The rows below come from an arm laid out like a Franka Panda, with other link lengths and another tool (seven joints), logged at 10 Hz.
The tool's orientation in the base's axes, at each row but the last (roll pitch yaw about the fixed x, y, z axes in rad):
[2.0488, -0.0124, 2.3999]
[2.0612, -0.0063, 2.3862]
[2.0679, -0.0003, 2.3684]
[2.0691, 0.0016, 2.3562]
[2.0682, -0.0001, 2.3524]
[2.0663, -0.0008, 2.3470]
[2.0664, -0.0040, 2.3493]
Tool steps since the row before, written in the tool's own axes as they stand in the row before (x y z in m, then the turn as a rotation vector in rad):
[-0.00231, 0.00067, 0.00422, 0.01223, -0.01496, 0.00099]
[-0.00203, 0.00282, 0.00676, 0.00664, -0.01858, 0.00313]
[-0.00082, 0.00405, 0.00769, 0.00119, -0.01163, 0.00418]
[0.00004, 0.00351, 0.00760, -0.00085, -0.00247, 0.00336]
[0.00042, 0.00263, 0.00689, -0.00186, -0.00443, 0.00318]
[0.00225, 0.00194, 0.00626, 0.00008, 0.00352, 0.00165]
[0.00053, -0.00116, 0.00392, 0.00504, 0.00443, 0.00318]
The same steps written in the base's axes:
[0.00443, 0.00144, -0.00137, -0.01320, 0.00395, -0.01359]
[0.00647, 0.00392, -0.00071, -0.00902, 0.00027, -0.01782]
[0.00666, 0.00565, -0.00011, -0.00216, -0.00051, -0.01222]
[0.00588, 0.00593, -0.00055, 0.00186, 0.00065, -0.00377]
[0.00489, 0.00545, -0.00098, 0.00179, -0.00084, -0.00541]
[0.00301, 0.00611, -0.00127, 0.00218, 0.00225, 0.00231]
[0.00168, 0.00242, -0.00288, -0.00004, 0.00703, 0.00240]

